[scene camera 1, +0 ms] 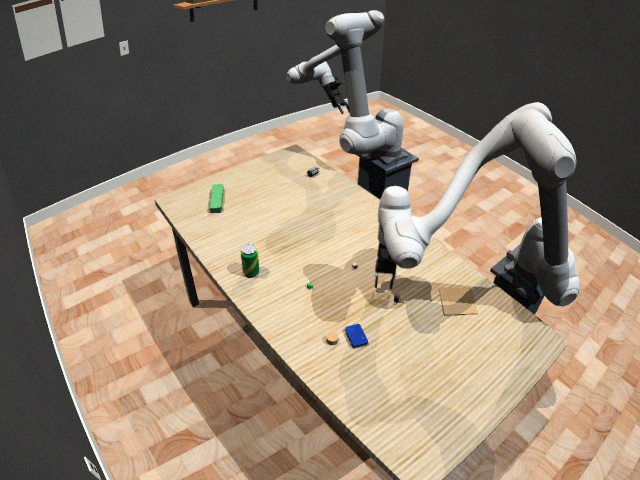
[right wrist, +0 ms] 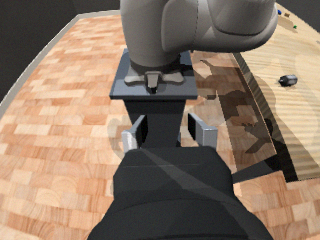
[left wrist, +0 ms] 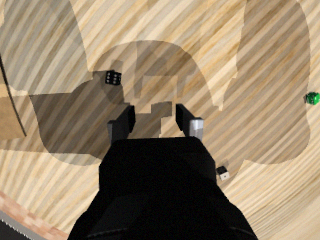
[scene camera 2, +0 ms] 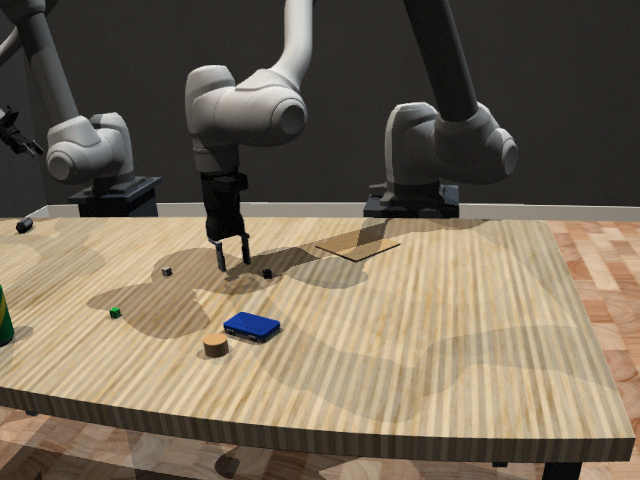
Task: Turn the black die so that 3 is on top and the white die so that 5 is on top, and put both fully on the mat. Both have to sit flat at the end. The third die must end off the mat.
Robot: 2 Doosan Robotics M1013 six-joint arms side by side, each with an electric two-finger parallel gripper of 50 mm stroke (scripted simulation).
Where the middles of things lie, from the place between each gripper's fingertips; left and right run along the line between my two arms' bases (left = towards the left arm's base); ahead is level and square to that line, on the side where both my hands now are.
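The tan mat [scene camera 2: 358, 245] has my right gripper 1350 mm to the right of it, 330 mm short of it and 160 mm above it. Counted from my left hand [scene camera 2: 234, 266], the mat is 230 mm behind, 200 mm to the left and 40 mm below, and going by its middle, it is nearer to my left hand than to my right gripper. As for the blue case [scene camera 2: 255, 328], it sits 30 mm below my left hand, 140 mm to the left of it and 210 mm ahead of it.
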